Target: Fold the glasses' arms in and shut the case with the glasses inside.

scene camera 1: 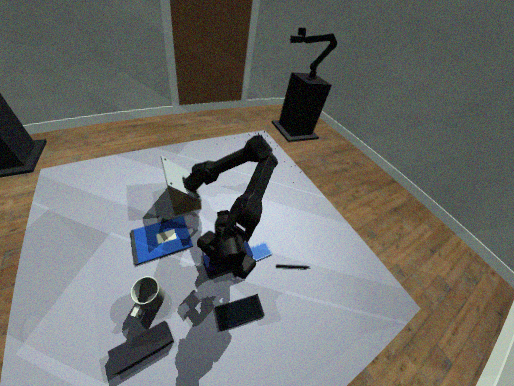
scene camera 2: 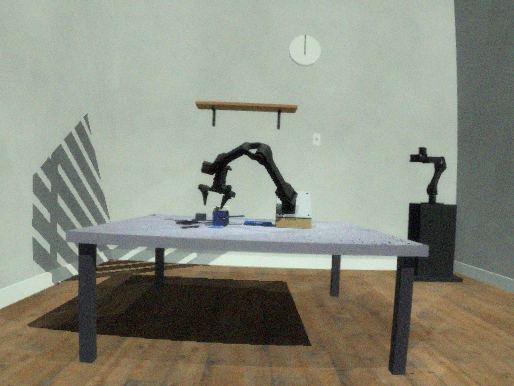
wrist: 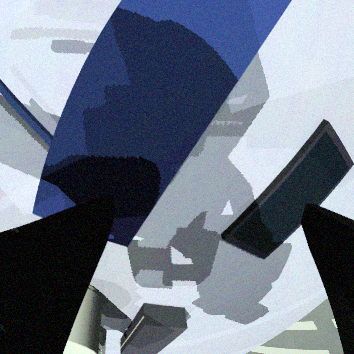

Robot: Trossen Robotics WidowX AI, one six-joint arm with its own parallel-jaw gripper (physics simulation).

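Where they show: gripper, between the fingertips: (scene camera 2: pixel 212 207) (wrist: pixel 213 211); arm's base, origin of its link: (scene camera 1: pixel 189 185) (scene camera 2: pixel 288 208).
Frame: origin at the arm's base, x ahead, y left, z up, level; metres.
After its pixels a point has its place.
Note:
The blue glasses case (scene camera 1: pixel 214 269) @(x 0.367, y 0.008, z -0.031 m) (scene camera 2: pixel 220 217) (wrist: pixel 165 75) stands on the table with its lid down over its opening. Whether the lid is fully shut cannot be told. A thin dark blue glasses arm (scene camera 2: pixel 237 216) (wrist: pixel 26 111) sticks out from the case's side. The rest of the glasses is hidden, and so is the other arm. My gripper (scene camera 2: pixel 213 205) @(x 0.383, y 0.040, z -0.010 m) (wrist: pixel 213 211) @(x 0.383, y 0.040, z -0.010 m) is wide open and empty, pointing down just above the case. In scene camera 1 its fingers are hidden beneath the wrist.
A black phone (scene camera 1: pixel 239 312) @(x 0.512, y 0.049, z -0.088 m) (wrist: pixel 295 192) @(x 0.500, y 0.056, z -0.088 m) lies near the case, with a blue cloth (scene camera 1: pixel 262 251) @(x 0.338, y 0.211, z -0.091 m) and a pen (scene camera 1: pixel 293 267) @(x 0.437, y 0.300, z -0.089 m) beyond it. A mug (scene camera 1: pixel 145 291) @(x 0.348, y -0.222, z -0.088 m) (wrist: pixel 87 320) @(x 0.387, y -0.168, z -0.045 m), a dark box (scene camera 1: pixel 139 350) @(x 0.514, y -0.248, z -0.061 m) (wrist: pixel 157 325) @(x 0.478, y -0.169, z -0.062 m) and a blue book (scene camera 1: pixel 145 246) @(x 0.183, y -0.207, z -0.089 m) (scene camera 2: pixel 258 223) @(x 0.155, y -0.055, z -0.087 m) are on the table too.

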